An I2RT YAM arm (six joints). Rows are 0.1 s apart.
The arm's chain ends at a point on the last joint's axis. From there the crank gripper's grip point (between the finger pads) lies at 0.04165 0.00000 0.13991 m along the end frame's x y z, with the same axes.
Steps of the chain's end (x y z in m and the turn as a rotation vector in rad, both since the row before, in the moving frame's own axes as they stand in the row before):
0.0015 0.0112 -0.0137 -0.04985 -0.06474 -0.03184
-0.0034 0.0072 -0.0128 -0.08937 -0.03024 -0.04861
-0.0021 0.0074 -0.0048 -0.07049 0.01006 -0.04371
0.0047 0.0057 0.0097 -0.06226 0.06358 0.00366
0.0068 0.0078 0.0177 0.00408 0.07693 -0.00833
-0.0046 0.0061 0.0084 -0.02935 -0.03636 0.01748
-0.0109 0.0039 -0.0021 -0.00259 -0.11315 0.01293
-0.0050 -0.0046 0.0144 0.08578 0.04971 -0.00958
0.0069 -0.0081 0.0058 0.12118 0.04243 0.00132
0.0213 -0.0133 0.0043 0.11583 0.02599 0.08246
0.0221 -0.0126 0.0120 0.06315 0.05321 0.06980
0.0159 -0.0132 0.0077 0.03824 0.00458 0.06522
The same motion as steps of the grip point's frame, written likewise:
-0.0075 0.0171 -0.0114 -0.04985 -0.06474 -0.03184
-0.0074 0.0178 -0.0121 -0.08937 -0.03024 -0.04861
-0.0005 0.0154 -0.0055 -0.07049 0.01006 -0.04371
0.0135 0.0145 0.0065 -0.06226 0.06358 0.00366
0.0174 0.0068 0.0141 0.00408 0.07693 -0.00833
-0.0098 0.0109 0.0098 -0.02935 -0.03636 0.01748
-0.0270 0.0047 0.0017 -0.00259 -0.11315 0.01293
0.0018 -0.0169 0.0116 0.08578 0.04971 -0.00958
0.0128 -0.0248 0.0029 0.12118 0.04243 0.00132
0.0254 -0.0258 0.0024 0.11583 0.02599 0.08246
0.0297 -0.0182 0.0094 0.06315 0.05321 0.06980
0.0166 -0.0158 0.0075 0.03824 0.00458 0.06522

